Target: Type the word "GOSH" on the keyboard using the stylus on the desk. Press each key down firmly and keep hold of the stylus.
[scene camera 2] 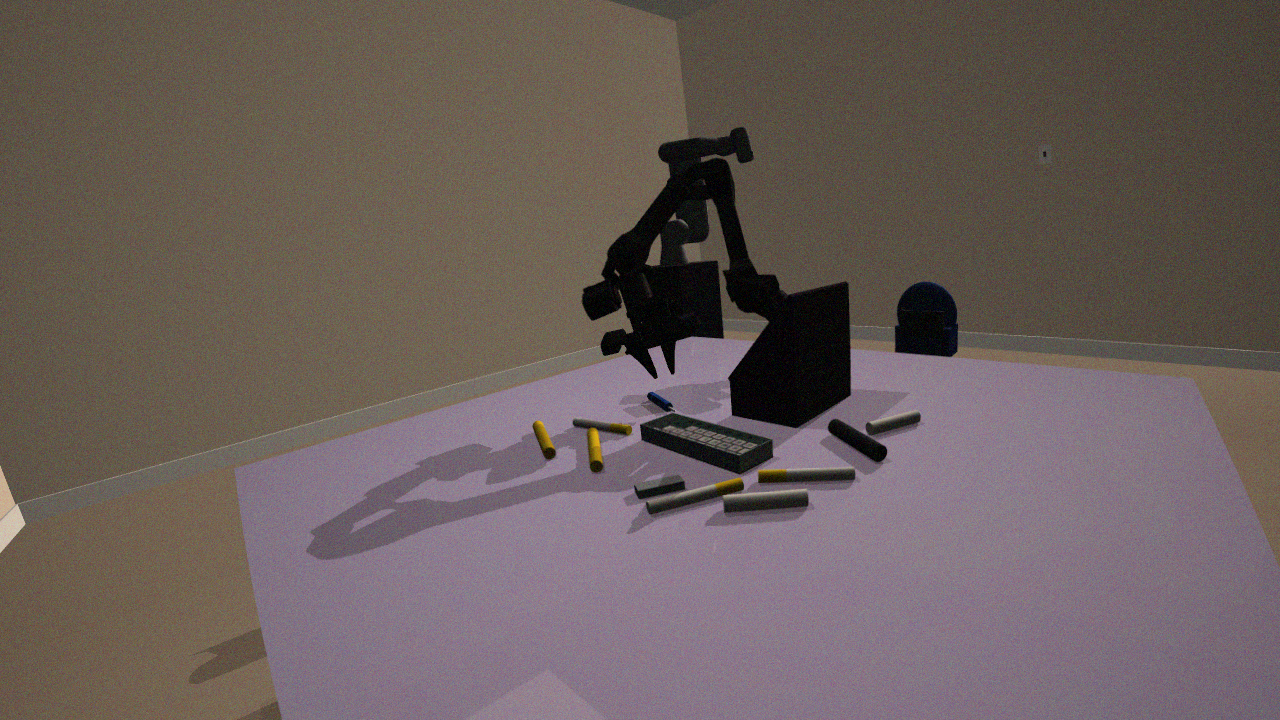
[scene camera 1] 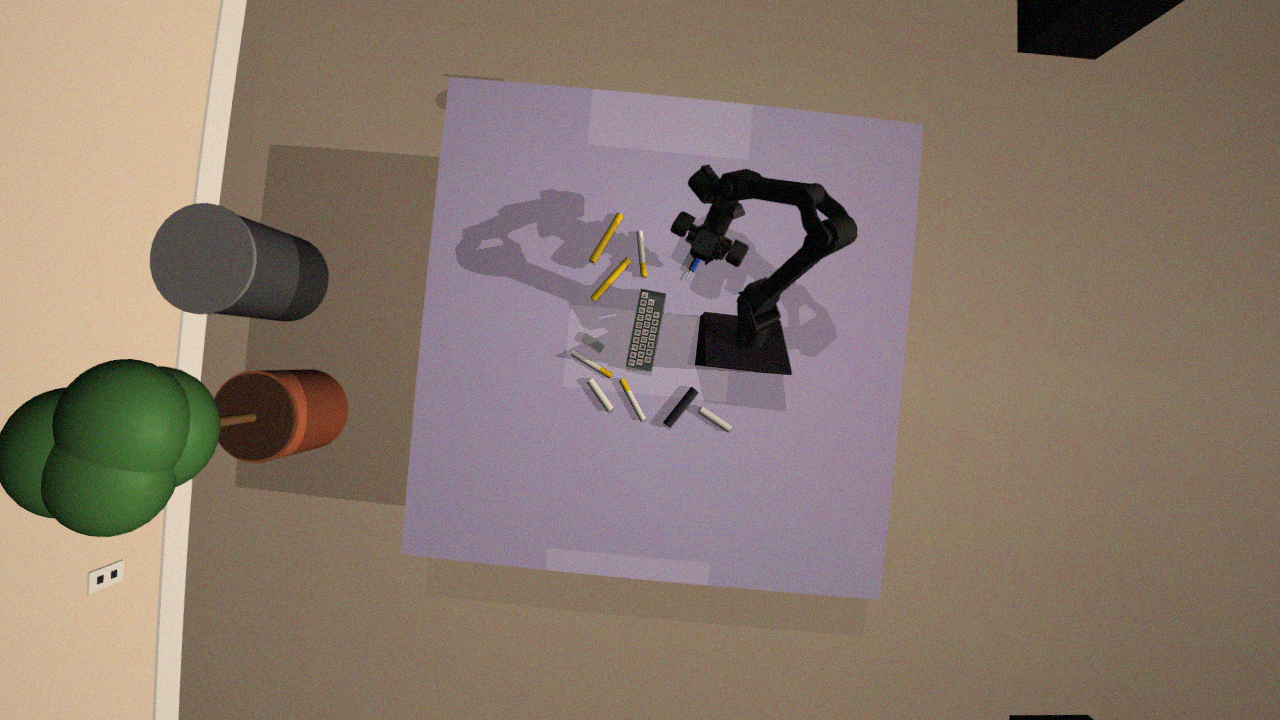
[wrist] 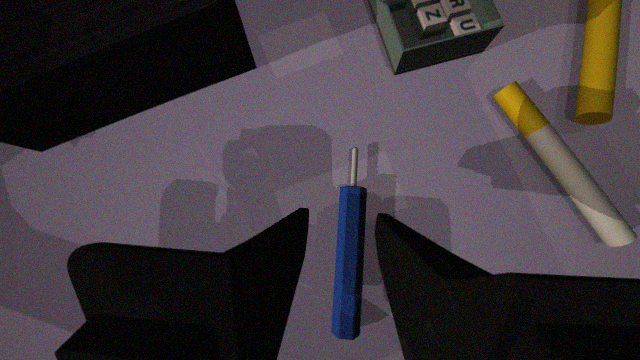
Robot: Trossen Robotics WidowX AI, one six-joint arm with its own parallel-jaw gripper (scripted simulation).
Path:
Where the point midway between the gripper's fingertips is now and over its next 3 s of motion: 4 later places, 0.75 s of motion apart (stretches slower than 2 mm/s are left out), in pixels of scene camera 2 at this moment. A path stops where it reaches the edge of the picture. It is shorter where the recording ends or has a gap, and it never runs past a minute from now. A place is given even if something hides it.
My gripper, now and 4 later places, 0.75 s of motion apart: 664,376; 659,378; 660,385; 661,392; 661,399

